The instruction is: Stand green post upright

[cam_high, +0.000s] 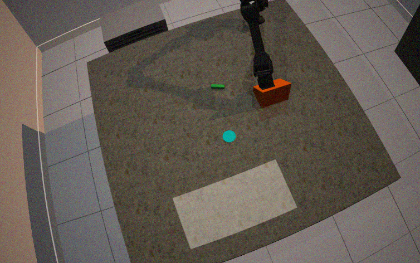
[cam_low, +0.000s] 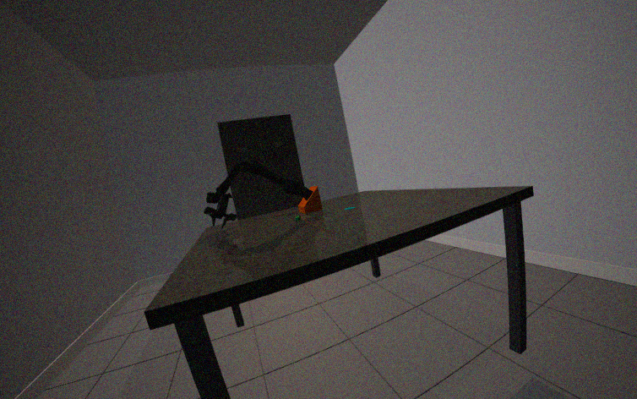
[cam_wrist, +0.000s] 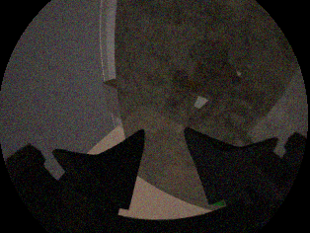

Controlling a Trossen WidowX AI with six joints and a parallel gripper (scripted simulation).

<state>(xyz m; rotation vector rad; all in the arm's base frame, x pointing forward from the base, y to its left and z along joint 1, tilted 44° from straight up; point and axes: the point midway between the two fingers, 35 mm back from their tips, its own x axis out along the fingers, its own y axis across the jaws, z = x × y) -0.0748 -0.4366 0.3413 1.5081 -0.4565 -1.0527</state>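
Right now the green post is 280 mm ahead of my gripper tip, 440 mm to the left of it and 10 mm below it. The rest, counted from my gripper tip: cyan circle: 290 mm ahead, 720 mm to the left, 20 mm below.
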